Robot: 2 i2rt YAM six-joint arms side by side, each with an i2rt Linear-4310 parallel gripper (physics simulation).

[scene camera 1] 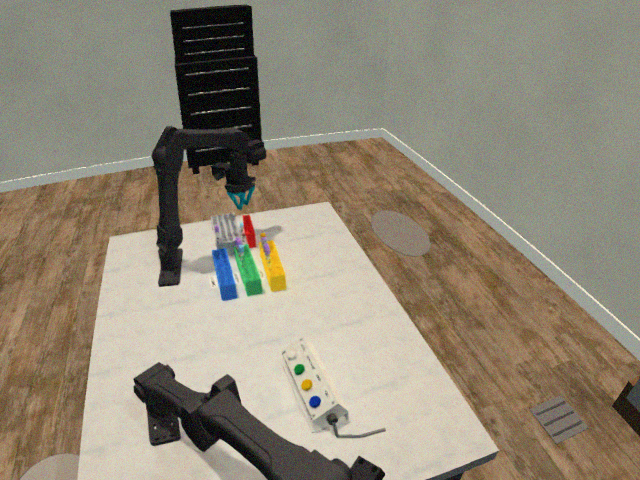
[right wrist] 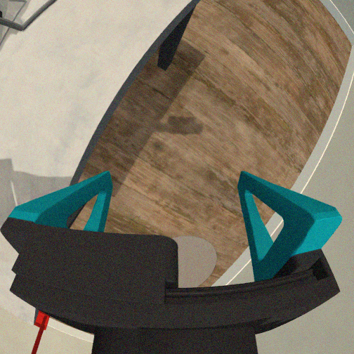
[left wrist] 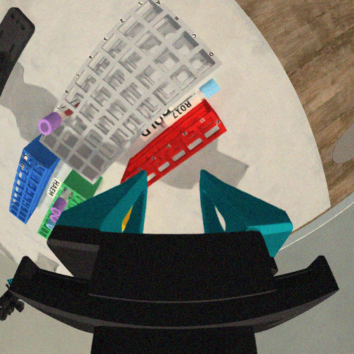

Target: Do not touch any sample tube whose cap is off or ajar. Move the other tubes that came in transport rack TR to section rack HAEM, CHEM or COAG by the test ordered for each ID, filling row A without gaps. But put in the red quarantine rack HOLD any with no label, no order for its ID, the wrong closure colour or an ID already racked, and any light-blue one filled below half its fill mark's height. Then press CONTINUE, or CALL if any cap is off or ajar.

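Frame: origin at the left arm's base, x ahead, y left, z up, level; centimetres.
Seen in the pictures: left gripper, between the fingertips: (scene camera 1: 242, 206); left arm's base, origin of its link: (scene camera 1: 171, 267); right arm's base, origin of its link: (scene camera 1: 162, 408).
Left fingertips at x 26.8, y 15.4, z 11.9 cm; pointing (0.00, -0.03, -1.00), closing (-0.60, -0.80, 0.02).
Note:
Pixels of each thing's top centre, then the offset from my left fingertips to it.
- grey transport rack, centre of its top: (scene camera 1: 225, 227) dx -7.0, dy -2.5, dz -6.2 cm
- green rack, centre of its top: (scene camera 1: 246, 261) dx -0.8, dy -25.0, dz -6.2 cm
- blue rack, centre of its top: (scene camera 1: 222, 266) dx -8.4, dy -25.7, dz -6.2 cm
- yellow rack, centre of its top: (scene camera 1: 271, 257) dx +7.3, dy -24.2, dz -6.2 cm
- button box, centre of its top: (scene camera 1: 312, 369) dx +11.1, dy -73.8, dz -3.6 cm
My left gripper (scene camera 1: 240, 205) (left wrist: 173, 177) is partly open and empty above the red HOLD rack (scene camera 1: 249, 231) (left wrist: 215, 113). A light-blue-capped tube (left wrist: 210, 88), labelled R017, lies tilted on its side between HOLD and the grey transport rack (scene camera 1: 225, 230) (left wrist: 214, 64), over the HOLD sign. A purple-capped tube (left wrist: 50, 123) is in the transport rack near its column 7 end. The green rack (scene camera 1: 251, 277) (left wrist: 83, 183) holds a purple-capped tube (left wrist: 59, 204) and a light-blue-capped one. The blue rack (scene camera 1: 224, 276) (left wrist: 40, 150) shows no tube. My right gripper (right wrist: 174, 178) is open and empty.
The yellow rack (scene camera 1: 275, 272) holds tubes with purple and orange tops at its far end. A button box (scene camera 1: 321, 382) with white, green, yellow and blue buttons and a grey cable stands near the right arm. A HAEM sign (left wrist: 54, 188) lies between the blue and green racks.

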